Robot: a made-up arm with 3 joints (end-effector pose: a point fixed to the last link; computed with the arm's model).
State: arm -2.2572 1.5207 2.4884
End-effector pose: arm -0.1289 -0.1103 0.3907 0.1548 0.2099 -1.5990
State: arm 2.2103 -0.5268 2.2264
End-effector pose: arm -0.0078 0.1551 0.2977 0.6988 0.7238 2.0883
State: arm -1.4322 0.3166 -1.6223
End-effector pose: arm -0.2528 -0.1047 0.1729 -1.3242 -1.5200 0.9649
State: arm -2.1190 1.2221 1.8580
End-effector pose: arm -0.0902 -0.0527 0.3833 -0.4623 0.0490 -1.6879
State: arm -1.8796 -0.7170 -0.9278
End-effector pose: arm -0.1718 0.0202 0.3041 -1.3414 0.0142 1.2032
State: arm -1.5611 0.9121 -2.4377
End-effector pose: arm -0.1901 -0.2040 0.1390 1.5382 2.1219 -1.4589
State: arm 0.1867 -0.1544 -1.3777
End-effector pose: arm -0.2409 -0.0588 0.0990 0.2623 -1.3849 0.0004
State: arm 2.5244 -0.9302 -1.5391
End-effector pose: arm -0.1677 0.1833 0.1683 -2.0853 1.4636 1.4603
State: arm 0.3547 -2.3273 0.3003
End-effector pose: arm -0.1058 0.0135 0.2142 -0.1665 -0.2566 2.2771
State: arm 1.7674 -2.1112 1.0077
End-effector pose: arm -0.1332 0.0195 0.2740 0.1556 -1.0166 1.5479
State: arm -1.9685 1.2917 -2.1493
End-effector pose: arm -0.1667 -0.1966 0.1643 1.6767 1.7256 -1.1727
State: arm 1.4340 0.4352 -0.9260
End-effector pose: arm -0.2212 0.0171 0.1814 1.1075 -0.4457 -0.9546
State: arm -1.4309 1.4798 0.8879
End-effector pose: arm -0.1232 -0.0400 0.3022 -0.4889 -0.3572 -1.4911
